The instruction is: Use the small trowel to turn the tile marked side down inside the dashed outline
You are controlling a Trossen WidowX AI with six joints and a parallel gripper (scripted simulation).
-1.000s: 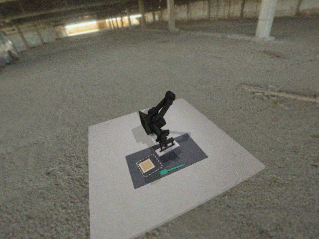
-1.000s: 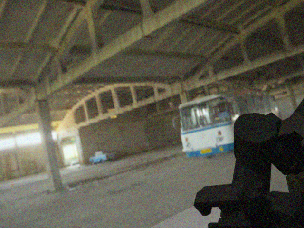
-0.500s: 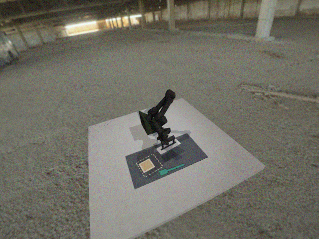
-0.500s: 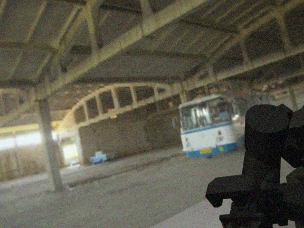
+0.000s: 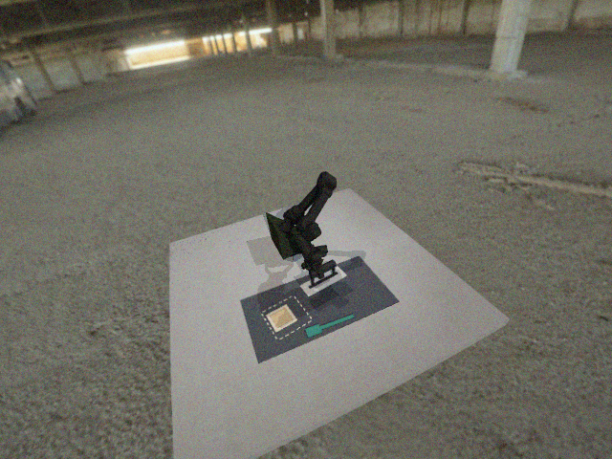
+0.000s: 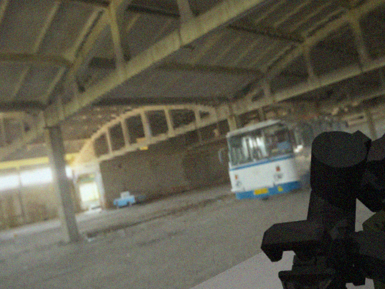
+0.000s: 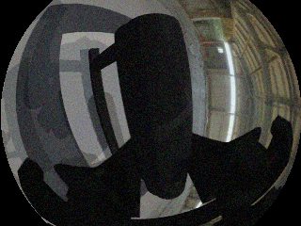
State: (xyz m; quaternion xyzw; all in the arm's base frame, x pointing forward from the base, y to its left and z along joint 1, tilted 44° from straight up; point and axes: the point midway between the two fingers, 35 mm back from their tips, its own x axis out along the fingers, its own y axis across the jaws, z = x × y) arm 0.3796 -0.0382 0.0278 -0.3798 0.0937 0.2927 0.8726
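Now: the dark mat 160 mm below my gripper tip, 30 mm to the right of it and 10 mm behind it. From my gripper tip the other things lie so: cream tile 210 mm to the right, 130 mm below, 10 mm behind; teal trowel 130 mm below, 130 mm ahead, 70 mm to the right.
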